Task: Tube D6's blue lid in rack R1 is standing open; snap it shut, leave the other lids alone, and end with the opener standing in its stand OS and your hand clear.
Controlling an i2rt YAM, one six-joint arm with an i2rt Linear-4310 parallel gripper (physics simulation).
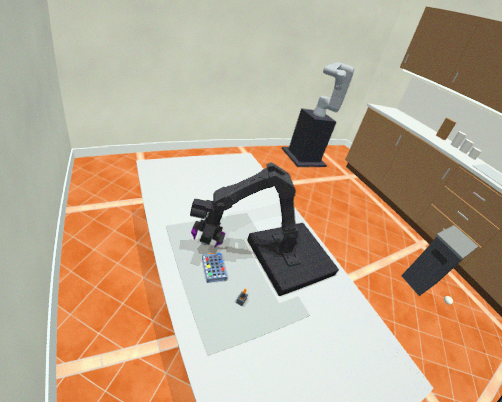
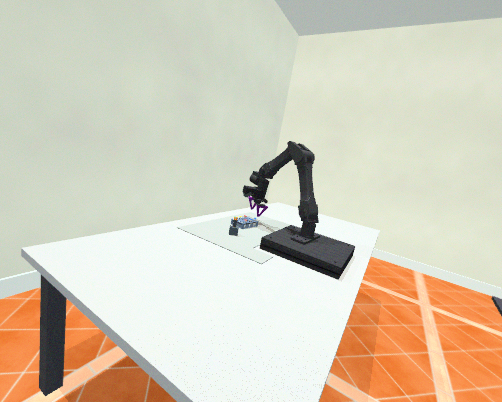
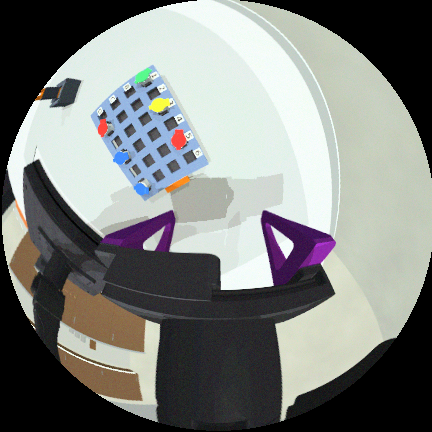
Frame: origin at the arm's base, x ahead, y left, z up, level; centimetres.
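Seen in the pictures: gripper, fingertip midpoint: (image 2: pixel 254 213) (image 3: pixel 217 214); arm's base at its link origin: (image 1: pixel 285 248) (image 2: pixel 305 237) (image 3: pixel 63 258).
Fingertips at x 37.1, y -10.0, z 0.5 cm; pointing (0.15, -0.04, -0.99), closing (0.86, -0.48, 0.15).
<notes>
Pixels of each thing's top centre, then the offset from my fingertips to it. "*": a spot on its surface instead. Level surfaces: height alone.
- Rack R1 at its top centre: (image 3: pixel 136 134) (image 1: pixel 214 262) (image 2: pixel 246 217) dx -2.0, dy +10.8, dz -0.8 cm
- Tube D6's blue lid at its top centre: (image 3: pixel 139 189) (image 1: pixel 219 254) dx -5.2, dy +6.6, dz -0.9 cm
- opener at its top centre: (image 1: pixel 245 290) dx -8.7, dy +28.6, dz +3.1 cm
- yellow lid at its top centre: (image 3: pixel 157 104) dx +1.0, dy +11.9, dz -1.2 cm
- green lid at its top centre: (image 3: pixel 141 75) dx +1.3, dy +15.8, dz -1.2 cm
- orange piece at a spot on its surface: (image 3: pixel 177 184) * dx -2.4, dy +4.3, dz -3.0 cm
- mat at its surface level: dz -5.3 cm
Rack R1 (image 1: pixel 216 279) (image 2: pixel 248 225) (image 3: pixel 202 163) is a blue grid block lying on the mat. Tube D6's blue lid (image 1: pixel 219 255) (image 3: pixel 142 188) is at the corner of row 6 nearest the arm base; its hinge angle is too small to tell. My gripper (image 1: pixel 206 242) (image 2: pixel 255 211) (image 3: pixel 217 214) is open and empty, with purple fingers wide apart. It hangs above the mat, beyond the row-6 end of the rack. The opener (image 1: pixel 245 291) (image 3: pixel 50 93), with orange parts, stands in the dark stand OS (image 1: pixel 242 300) (image 2: pixel 233 231) (image 3: pixel 71 92).
Another blue lid (image 3: pixel 121 157), two red lids (image 3: pixel 103 128) (image 3: pixel 179 139), a yellow lid (image 3: pixel 159 105) and a green lid (image 3: pixel 143 76) are on the rack. An orange piece (image 3: pixel 177 184) is at its row-6 end. The black arm base (image 1: pixel 295 265) (image 2: pixel 307 252) stands beside the mat (image 1: pixel 220 330).
</notes>
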